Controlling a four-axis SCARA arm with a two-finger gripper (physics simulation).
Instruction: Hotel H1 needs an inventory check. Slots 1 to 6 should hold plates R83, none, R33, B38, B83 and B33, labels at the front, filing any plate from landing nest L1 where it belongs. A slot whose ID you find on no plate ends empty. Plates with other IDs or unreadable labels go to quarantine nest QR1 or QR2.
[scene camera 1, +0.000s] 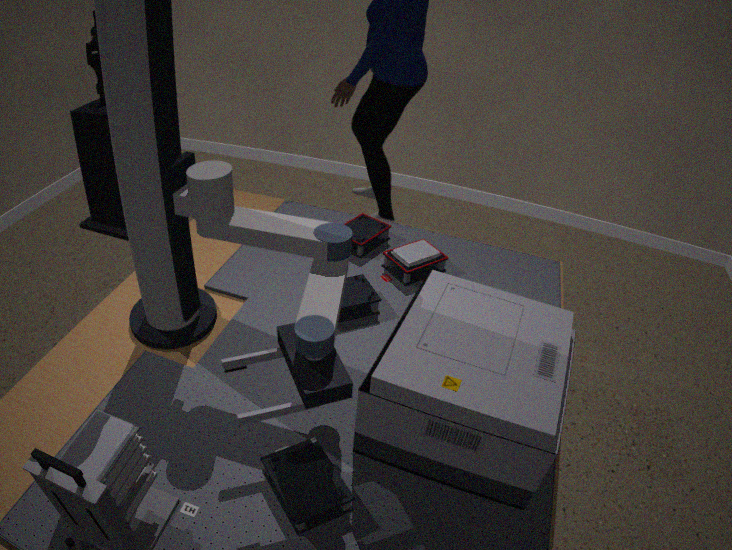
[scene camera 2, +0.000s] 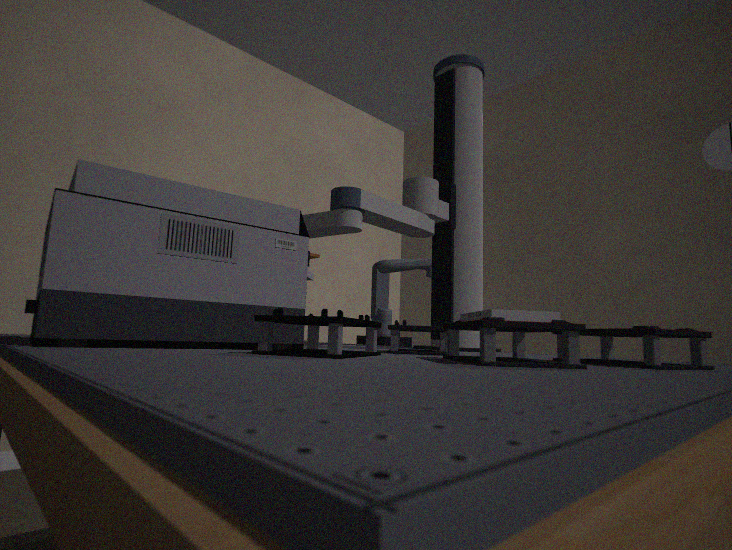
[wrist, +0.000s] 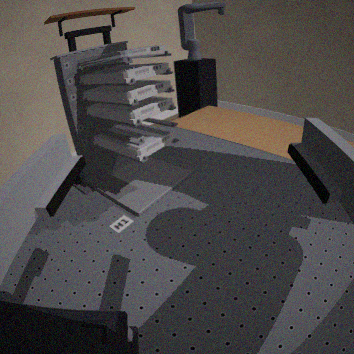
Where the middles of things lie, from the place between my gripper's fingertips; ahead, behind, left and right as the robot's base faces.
My hand is 230 mm to the left of the plate B83 (wrist: 121, 73), 130 mm past it and 10 mm below it. Also, from my hand: grey instrument (scene camera 2: 96, 245): 420 mm ahead, 250 mm to the left, 90 mm below; hotel H1 (wrist: 100, 163): 310 mm to the right, 120 mm behind, 70 mm below.
